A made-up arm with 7 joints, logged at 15 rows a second.
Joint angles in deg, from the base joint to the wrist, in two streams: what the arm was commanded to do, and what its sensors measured. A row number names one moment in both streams.
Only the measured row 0 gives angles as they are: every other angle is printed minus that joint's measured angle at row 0.
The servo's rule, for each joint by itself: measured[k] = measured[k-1] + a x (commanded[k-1-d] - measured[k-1]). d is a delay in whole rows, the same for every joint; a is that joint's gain. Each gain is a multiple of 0.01, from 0.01 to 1. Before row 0 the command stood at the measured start. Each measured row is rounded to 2 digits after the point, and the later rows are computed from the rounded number. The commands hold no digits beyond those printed.
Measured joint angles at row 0:
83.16 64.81 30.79 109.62 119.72 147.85 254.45
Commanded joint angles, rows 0 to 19:
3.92 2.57 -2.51 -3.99 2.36 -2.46 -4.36
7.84 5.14 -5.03 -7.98 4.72 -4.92 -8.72
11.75 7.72 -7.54 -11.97 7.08 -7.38 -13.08
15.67 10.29 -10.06 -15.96 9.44 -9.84 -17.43
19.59 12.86 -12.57 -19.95 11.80 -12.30 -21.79
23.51 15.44 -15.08 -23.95 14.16 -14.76 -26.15
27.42 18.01 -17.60 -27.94 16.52 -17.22 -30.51
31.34 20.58 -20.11 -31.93 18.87 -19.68 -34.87
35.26 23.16 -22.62 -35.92 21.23 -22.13 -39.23
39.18 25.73 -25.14 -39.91 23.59 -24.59 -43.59
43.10 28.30 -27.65 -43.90 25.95 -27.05 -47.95
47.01 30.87 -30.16 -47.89 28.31 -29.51 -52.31
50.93 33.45 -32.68 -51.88 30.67 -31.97 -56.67
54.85 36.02 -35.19 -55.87 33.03 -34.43 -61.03
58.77 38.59 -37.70 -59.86 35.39 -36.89 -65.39
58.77 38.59 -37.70 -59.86 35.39 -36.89 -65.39
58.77 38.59 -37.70 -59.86 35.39 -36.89 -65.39
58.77 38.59 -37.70 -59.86 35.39 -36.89 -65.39
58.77 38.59 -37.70 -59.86 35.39 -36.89 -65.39
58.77 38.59 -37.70 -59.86 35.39 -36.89 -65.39
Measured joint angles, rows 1 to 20:
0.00 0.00 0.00 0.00 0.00 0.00 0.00
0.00 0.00 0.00 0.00 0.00 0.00 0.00
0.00 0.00 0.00 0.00 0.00 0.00 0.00
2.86 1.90 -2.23 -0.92 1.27 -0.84 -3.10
6.50 4.30 -4.72 -2.54 3.13 -2.23 -7.09
10.33 6.83 -7.23 -4.71 5.26 -3.98 -11.34
14.23 9.39 -9.75 -7.30 7.52 -5.97 -15.66
18.14 11.96 -12.26 -10.21 9.83 -8.12 -20.01
22.06 14.54 -14.77 -13.37 12.17 -10.38 -24.37
25.97 17.11 -17.29 -16.72 14.52 -12.71 -28.73
29.89 19.68 -19.80 -20.22 16.87 -15.08 -33.09
33.81 22.26 -22.31 -23.83 19.22 -17.48 -37.45
37.73 24.83 -24.83 -27.53 21.58 -19.90 -41.81
41.65 27.40 -27.34 -31.30 23.94 -22.33 -46.17
45.56 29.97 -29.85 -35.12 26.30 -24.77 -50.53
49.48 32.55 -32.37 -38.97 28.66 -27.22 -54.89
53.40 35.12 -34.88 -42.86 31.02 -29.67 -59.25
57.32 37.69 -37.39 -46.77 33.38 -32.12 -63.61
58.38 38.36 -37.67 -49.78 34.47 -33.74 -64.87
58.66 38.53 -37.70 -52.10 34.97 -34.81 -65.24
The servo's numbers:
d 3
a 0.73 0.74 0.89 0.23 0.54 0.34 0.71

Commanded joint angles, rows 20 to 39:
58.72 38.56 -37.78 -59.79 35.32 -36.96 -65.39
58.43 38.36 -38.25 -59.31 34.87 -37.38 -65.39
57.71 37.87 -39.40 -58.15 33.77 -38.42 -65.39
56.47 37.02 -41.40 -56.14 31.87 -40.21 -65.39
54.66 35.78 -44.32 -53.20 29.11 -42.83 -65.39
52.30 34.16 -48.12 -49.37 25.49 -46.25 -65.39
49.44 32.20 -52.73 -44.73 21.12 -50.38 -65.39
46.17 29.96 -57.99 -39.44 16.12 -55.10 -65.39
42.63 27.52 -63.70 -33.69 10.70 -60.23 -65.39
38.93 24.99 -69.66 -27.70 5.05 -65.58 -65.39
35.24 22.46 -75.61 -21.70 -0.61 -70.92 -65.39
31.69 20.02 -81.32 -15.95 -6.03 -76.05 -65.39
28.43 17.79 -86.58 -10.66 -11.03 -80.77 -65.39
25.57 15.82 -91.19 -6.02 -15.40 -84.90 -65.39
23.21 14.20 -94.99 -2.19 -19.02 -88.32 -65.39
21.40 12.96 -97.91 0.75 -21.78 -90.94 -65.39
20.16 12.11 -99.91 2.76 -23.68 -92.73 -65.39
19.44 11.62 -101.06 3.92 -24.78 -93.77 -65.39
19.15 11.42 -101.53 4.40 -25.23 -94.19 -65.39
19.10 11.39 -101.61 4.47 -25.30 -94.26 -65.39
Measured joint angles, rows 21 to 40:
58.74 38.57 -37.70 -53.88 35.20 -35.52 -65.35
58.76 38.58 -37.70 -55.26 35.30 -35.99 -65.38
58.77 38.59 -37.70 -56.32 35.35 -36.30 -65.39
58.73 38.57 -37.77 -57.12 35.33 -36.52 -65.39
58.51 38.41 -38.20 -57.62 35.08 -36.81 -65.39
57.93 38.01 -39.27 -57.74 34.37 -37.36 -65.39
56.86 37.28 -41.17 -57.37 33.02 -38.33 -65.39
55.25 36.17 -43.97 -56.41 30.91 -39.86 -65.39
53.10 34.68 -47.66 -54.79 27.98 -42.03 -65.39
50.43 32.84 -52.17 -52.48 24.28 -44.87 -65.39
47.32 30.71 -57.35 -49.48 19.87 -48.35 -65.39
43.90 28.35 -63.00 -45.85 14.92 -52.39 -65.39
40.27 25.86 -68.93 -41.68 9.59 -56.87 -65.39
36.60 23.34 -74.88 -37.08 4.08 -61.65 -65.39
33.02 20.88 -80.61 -32.22 -1.38 -66.55 -65.39
29.67 18.59 -85.92 -27.26 -6.59 -71.38 -65.39
26.68 16.54 -90.61 -22.37 -11.35 -75.98 -65.39
24.15 14.81 -94.51 -17.73 -15.49 -80.18 -65.39
22.14 13.44 -97.54 -13.48 -18.89 -83.84 -65.39
20.69 12.46 -99.65 -9.74 -21.48 -86.86 -65.39

